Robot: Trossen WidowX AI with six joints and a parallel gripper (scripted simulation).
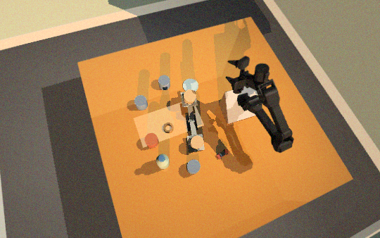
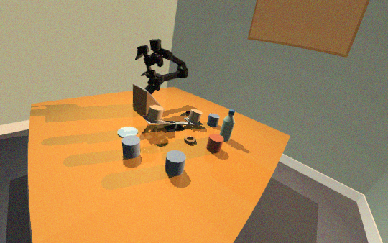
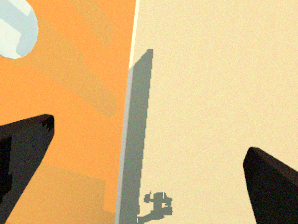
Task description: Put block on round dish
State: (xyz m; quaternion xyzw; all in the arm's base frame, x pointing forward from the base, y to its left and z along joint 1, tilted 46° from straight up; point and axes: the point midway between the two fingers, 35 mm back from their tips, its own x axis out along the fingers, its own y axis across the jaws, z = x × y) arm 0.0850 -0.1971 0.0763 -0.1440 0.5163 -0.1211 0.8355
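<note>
Now: the tan cup 270 mm to the left of my gripper tip, 240 mm below it and 230 mm ahead of it. From my gripper tip the other things lie so: pale blue round dish (290 mm below, 130 mm ahead, 120 mm to the right); then balance beam (260 mm below, 210 mm ahead, 120 mm to the left); then balance (270 mm below, 210 mm ahead, 120 mm to the left).
</note>
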